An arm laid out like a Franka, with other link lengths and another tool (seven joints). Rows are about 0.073 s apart.
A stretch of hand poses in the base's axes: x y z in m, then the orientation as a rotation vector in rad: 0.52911 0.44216 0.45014 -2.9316 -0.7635 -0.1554; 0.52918 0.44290 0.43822 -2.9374 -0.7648 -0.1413; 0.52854 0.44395 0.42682 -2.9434 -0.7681 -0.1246; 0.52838 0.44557 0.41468 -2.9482 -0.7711 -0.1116; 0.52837 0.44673 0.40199 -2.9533 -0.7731 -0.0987; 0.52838 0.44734 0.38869 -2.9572 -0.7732 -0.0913; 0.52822 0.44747 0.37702 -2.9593 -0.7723 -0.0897; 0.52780 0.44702 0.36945 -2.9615 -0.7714 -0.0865; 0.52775 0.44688 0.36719 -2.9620 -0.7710 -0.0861; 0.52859 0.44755 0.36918 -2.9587 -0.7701 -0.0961; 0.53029 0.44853 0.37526 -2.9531 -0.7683 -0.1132; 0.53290 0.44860 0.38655 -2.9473 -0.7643 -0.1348
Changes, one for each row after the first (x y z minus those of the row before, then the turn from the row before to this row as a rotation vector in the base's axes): 0.00007 0.00074 -0.01192 -0.0075 0.0078 0.0001; -0.00064 0.00105 -0.01140 -0.0086 0.0092 0.0014; -0.00016 0.00162 -0.01214 -0.0070 0.0071 0.0013; -0.00001 0.00116 -0.01269 -0.0070 0.0070 0.0006; 0.00001 0.00061 -0.01330 -0.0047 0.0039 -0.0005; -0.00016 0.00013 -0.01167 -0.0020 0.0006 -0.0009; -0.00042 -0.00045 -0.00757 -0.0023 0.0016 -0.0009; -0.00005 -0.00014 -0.00226 -0.0004 0.0002 -0.0003; 0.00084 0.00067 0.00199 0.0047 -0.0056 -0.0002; 0.00170 0.00098 0.00608 0.0080 -0.0096 -0.0005; 0.00261 0.00007 0.01129 0.0092 -0.0123 -0.0020
